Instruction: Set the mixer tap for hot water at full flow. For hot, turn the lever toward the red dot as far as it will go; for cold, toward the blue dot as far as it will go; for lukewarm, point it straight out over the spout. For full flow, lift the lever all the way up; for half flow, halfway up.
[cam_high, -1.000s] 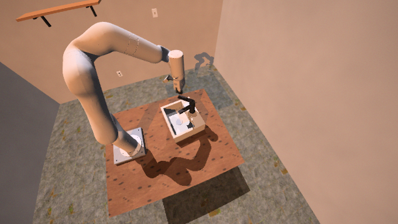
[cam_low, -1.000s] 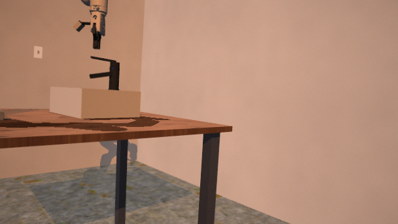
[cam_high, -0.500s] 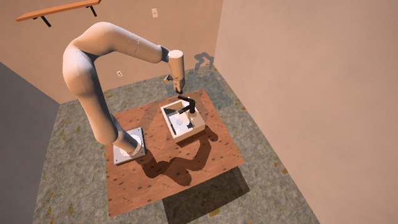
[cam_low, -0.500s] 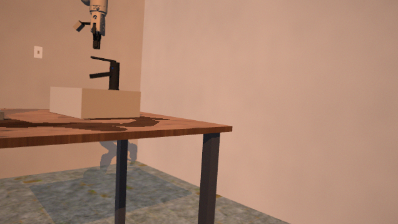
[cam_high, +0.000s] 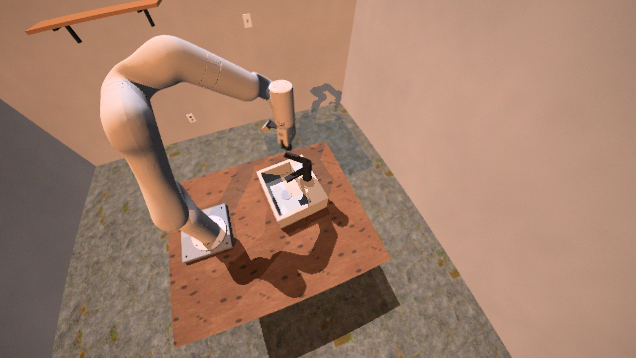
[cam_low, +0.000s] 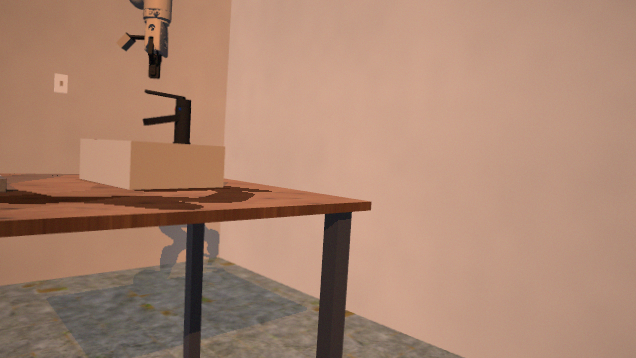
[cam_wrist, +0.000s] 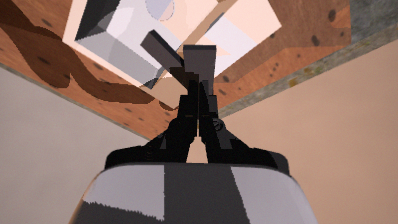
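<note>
Now: the lever 30 mm ahead of my hand, 20 mm to the right of it and 70 mm below it. From my hand the other things lie so: sink basin: 30 mm behind, 80 mm to the right, 310 mm below.
</note>
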